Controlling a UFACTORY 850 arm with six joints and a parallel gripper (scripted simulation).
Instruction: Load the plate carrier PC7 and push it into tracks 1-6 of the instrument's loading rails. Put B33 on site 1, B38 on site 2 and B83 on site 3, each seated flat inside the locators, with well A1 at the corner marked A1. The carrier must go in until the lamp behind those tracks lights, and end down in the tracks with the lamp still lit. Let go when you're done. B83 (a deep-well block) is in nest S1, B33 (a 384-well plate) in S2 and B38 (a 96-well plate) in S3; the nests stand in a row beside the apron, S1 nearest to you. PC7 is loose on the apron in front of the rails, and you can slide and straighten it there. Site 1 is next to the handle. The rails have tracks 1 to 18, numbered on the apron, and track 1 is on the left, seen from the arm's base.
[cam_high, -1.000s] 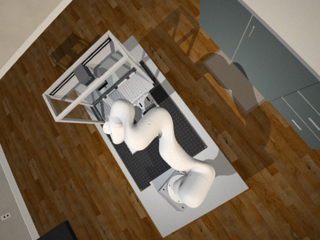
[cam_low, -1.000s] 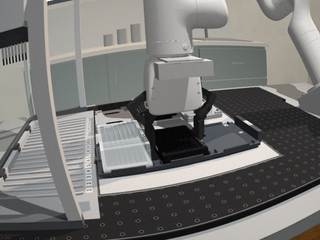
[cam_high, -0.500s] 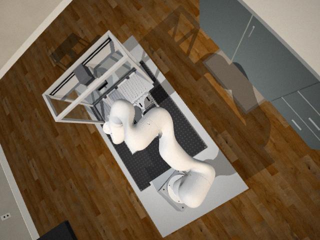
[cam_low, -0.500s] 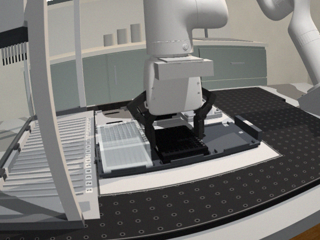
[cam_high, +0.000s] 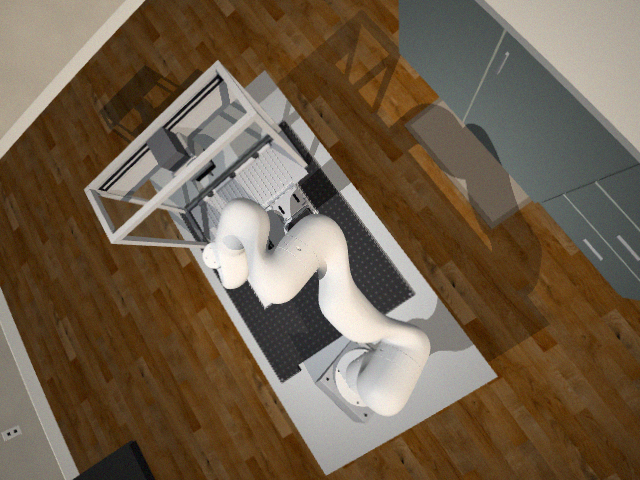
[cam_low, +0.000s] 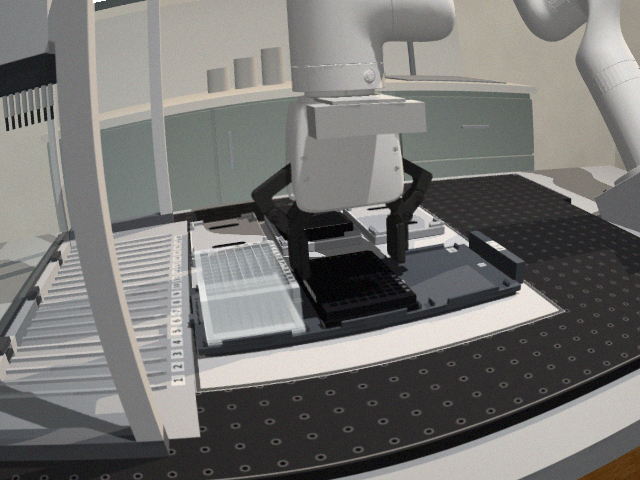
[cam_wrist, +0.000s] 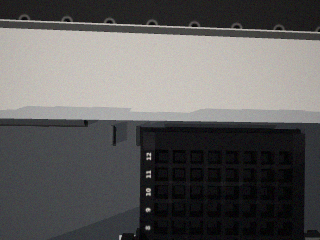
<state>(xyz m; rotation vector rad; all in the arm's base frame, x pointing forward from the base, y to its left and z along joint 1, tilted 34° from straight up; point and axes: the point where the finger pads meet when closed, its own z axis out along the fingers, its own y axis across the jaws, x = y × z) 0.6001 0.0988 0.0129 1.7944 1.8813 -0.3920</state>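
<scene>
The black welled plate is 30 mm below my hand. Round my hand: perforated dark deck (90 mm to the right, 50 mm below, 20 mm behind); then dark plate carrier PC7 (30 mm below, 10 mm behind); then clear deep-well block B83 (100 mm ahead, 10 mm below).
</scene>
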